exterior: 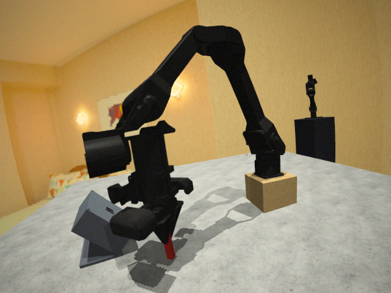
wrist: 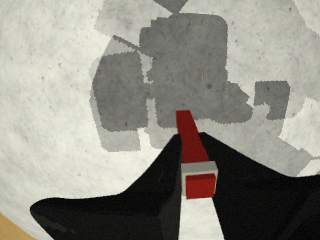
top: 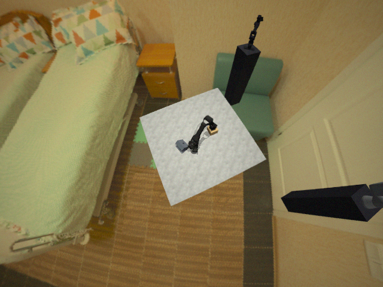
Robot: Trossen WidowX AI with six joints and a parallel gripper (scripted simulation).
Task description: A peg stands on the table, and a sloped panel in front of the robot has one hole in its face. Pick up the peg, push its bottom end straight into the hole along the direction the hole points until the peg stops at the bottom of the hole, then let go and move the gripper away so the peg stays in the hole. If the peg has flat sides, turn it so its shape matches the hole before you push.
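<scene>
My gripper tip is now 15 cm short of the grey sloped panel, 8 cm to the left of it and 2 cm below it. Also, from my gripper tip: red square-sided peg (2 cm above).
</scene>
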